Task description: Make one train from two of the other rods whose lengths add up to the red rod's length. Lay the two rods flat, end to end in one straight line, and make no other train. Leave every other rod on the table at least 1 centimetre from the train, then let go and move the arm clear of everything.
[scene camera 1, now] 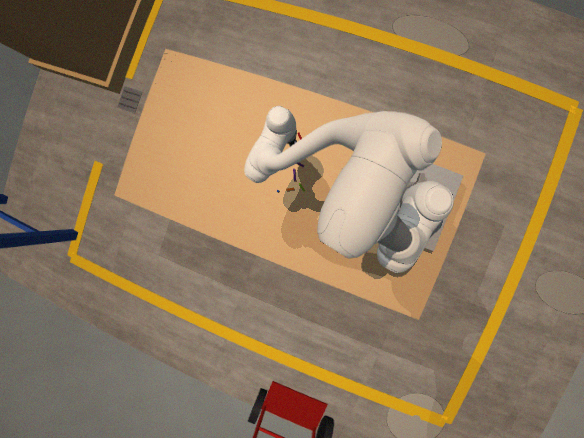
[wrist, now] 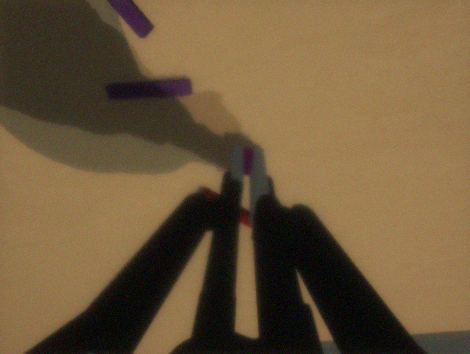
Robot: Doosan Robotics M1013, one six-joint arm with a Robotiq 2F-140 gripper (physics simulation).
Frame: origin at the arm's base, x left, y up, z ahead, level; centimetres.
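Seen in the pictures: gripper, fingertip midpoint: [wrist: 246, 161].
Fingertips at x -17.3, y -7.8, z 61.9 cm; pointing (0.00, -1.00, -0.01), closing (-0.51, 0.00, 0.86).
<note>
A point is followed by its place in that frame.
My gripper [wrist: 246, 161] {x -17.3, y -7.8, z 61.9 cm} is shut on a short magenta rod [wrist: 248, 162] {x -17.1, y -7.1, z 62.1 cm} low over the table; whether the rod touches the table is unclear. In the scene view the arm hides most of the gripper. The red rod [scene camera 1: 299, 136] {x -22.6, y -7.1, z 59.7 cm} [wrist: 245, 218] {x -22.4, y -7.1, z 59.6 cm} lies close by, partly hidden by the fingers in the wrist view. One purple rod [scene camera 1: 300, 164] {x -8.7, y -7.1, z 56.6 cm} [wrist: 150, 88] {x -9.0, y -7.1, z 57.9 cm} lies farther off, apart from a second purple rod [scene camera 1: 295, 175] {x -2.8, y -7.3, z 58.1 cm} [wrist: 132, 17] {x -5.0, y -7.1, z 59.2 cm}. A green rod [scene camera 1: 302, 187] {x 2.5, y -7.2, z 53.4 cm}, an orange rod [scene camera 1: 290, 189] {x 4.6, y -7.1, z 59.2 cm} and a small blue rod [scene camera 1: 278, 191] {x 6.7, y -7.2, z 65.1 cm} lie beyond them.
The tan table top [scene camera 1: 200, 125] {x -21.1, y -8.2, z 114.2 cm} carries the rods and the arm's grey base plate [scene camera 1: 448, 175] {x -14.8, y -0.1, z -12.9 cm}. The arm's upper links hang over its right half, and their shadow falls across several rods. Yellow floor lines, a red cart [scene camera 1: 295, 404] and a dark box structure stand beyond the table.
</note>
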